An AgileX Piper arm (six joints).
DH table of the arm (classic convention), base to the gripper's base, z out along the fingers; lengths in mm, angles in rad. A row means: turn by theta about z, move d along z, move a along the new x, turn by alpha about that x. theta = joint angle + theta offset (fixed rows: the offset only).
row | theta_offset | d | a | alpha
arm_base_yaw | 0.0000 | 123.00 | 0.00 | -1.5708
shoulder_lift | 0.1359 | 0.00 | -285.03 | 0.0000
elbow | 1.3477 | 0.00 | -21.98 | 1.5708
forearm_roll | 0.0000 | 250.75 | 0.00 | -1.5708
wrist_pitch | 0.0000 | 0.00 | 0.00 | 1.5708
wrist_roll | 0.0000 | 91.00 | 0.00 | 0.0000
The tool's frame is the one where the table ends.
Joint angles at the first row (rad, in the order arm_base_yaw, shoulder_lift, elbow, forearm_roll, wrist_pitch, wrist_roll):
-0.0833, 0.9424, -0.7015, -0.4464, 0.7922, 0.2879
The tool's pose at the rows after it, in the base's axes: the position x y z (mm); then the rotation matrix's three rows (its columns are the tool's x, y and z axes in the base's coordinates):
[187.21 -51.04 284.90], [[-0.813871 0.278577 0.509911], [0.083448 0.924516 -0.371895], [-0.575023 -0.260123 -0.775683]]
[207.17 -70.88 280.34], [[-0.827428 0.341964 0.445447], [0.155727 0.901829 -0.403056], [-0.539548 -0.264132 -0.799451]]
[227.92 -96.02 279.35], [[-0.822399 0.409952 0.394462], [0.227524 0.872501 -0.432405], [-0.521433 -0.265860 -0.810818]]
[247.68 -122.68 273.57], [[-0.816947 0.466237 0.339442], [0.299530 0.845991 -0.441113], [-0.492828 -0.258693 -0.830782]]
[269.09 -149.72 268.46], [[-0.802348 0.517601 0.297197], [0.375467 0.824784 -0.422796], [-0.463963 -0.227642 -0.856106]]
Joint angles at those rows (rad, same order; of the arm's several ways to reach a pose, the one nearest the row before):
-0.1215, 1.0467, -0.7472, -0.4464, 0.7922, 0.3076
-0.2024, 1.1588, -0.8079, -0.4469, 0.7843, 0.3126
-0.2870, 1.2719, -0.8928, -0.4469, 0.7772, 0.3139
-0.3638, 1.3899, -0.9804, -0.4286, 0.7772, 0.3037
-0.4308, 1.5126, -1.0940, -0.3732, 0.7942, 0.2741

